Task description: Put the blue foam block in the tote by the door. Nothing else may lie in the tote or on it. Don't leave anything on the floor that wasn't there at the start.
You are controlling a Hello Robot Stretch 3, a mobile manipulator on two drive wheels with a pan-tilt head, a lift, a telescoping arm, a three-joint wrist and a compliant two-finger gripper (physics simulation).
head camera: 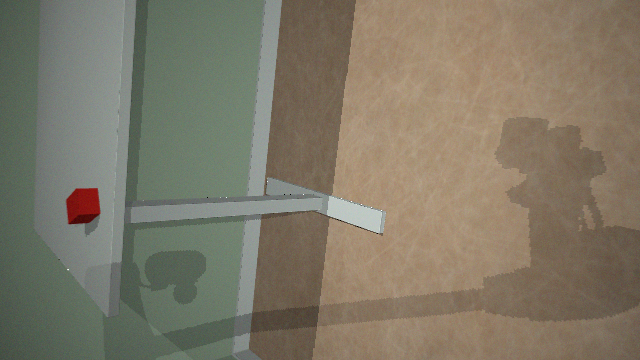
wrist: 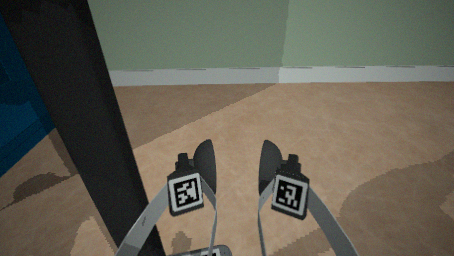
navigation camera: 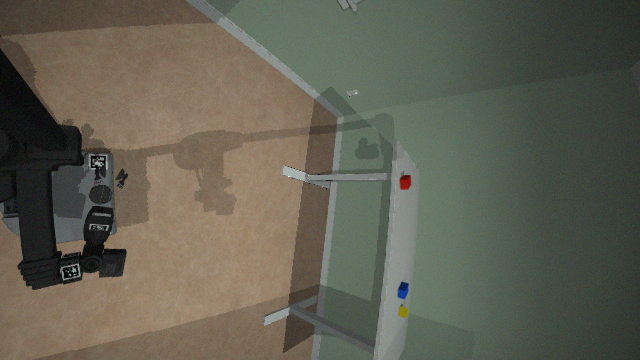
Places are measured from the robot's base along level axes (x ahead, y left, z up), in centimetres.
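Pixels of known places: gripper, fingertip midpoint: [wrist: 237,158] [navigation camera: 113,167]; robot's base, link origin: [navigation camera: 100,193].
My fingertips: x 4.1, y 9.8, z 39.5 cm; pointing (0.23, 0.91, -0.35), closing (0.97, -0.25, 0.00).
Ahead of a thing's pixels: the offset from my fingertips to its top centre. "pt": to the spot under its first point. Level surfaces: height alone.
The blue foam block {dx +119.8, dy -77.8, dz +60.0 cm} [navigation camera: 403,290] sits on the white table {dz +55.5 cm} [head camera: 80,100] [navigation camera: 401,235] in the navigation view, close to a yellow block {dx +124.8, dy -96.8, dz +60.0 cm} [navigation camera: 403,312]. The blue block does not show in the head view. A red block {dx +118.0, dy -8.5, dz +60.0 cm} [head camera: 83,206] [navigation camera: 405,182] sits near one end of the same table. My gripper [wrist: 237,158] [navigation camera: 110,177] is open, with no object between its fingers. It is low in front of my body, well apart from the table and the blocks. The tote and the door do not show in these views.
The table stands along the green wall [head camera: 195,100] [navigation camera: 500,200] [wrist: 190,35]. A table leg foot {pt dx +121.8, dy -0.6, dz -37.0 cm} [head camera: 355,215] [navigation camera: 295,172] and another foot {pt dx +94.6, dy -122.3, dz -37.0 cm} [navigation camera: 276,316] reach out over the floor. A large blue surface {dz -31.9 cm} [wrist: 20,115] shows at the wrist view's left edge, behind a black post [wrist: 75,115].
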